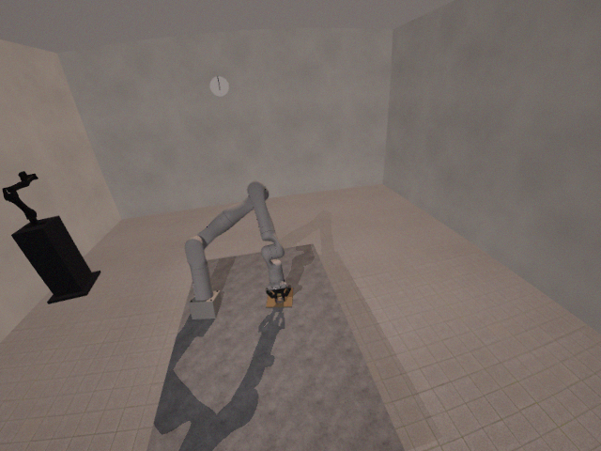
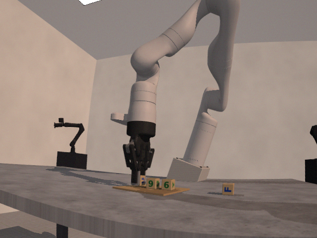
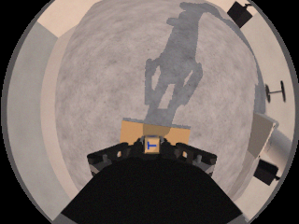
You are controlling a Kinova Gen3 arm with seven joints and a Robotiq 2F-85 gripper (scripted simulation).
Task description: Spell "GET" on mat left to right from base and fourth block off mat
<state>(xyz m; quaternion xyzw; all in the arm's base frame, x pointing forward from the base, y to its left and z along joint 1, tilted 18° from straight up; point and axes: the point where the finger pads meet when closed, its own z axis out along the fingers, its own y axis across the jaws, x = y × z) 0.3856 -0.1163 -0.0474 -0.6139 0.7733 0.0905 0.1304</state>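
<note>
Now: hand 10 mm short of the E block, 40 mm to the right of it and 10 mm above it. From my hand the other things lie so: F block 40 mm ahead, 220 mm to the left, 10 mm below; then mat 10 mm ahead, 40 mm to the left, 30 mm below.
</note>
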